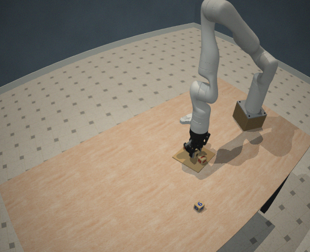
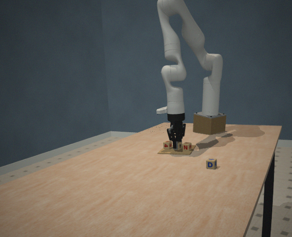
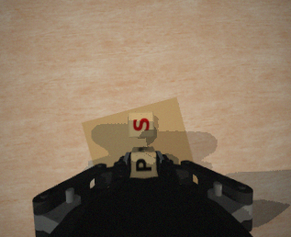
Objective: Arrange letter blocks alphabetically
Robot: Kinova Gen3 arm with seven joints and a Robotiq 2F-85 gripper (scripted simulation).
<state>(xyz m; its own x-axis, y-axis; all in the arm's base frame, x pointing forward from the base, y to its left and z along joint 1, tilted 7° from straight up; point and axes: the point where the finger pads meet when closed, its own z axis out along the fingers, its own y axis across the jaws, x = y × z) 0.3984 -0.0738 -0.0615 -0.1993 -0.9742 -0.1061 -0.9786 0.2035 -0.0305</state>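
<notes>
Right now my hand is 2 cm above the tan mat.
</notes>
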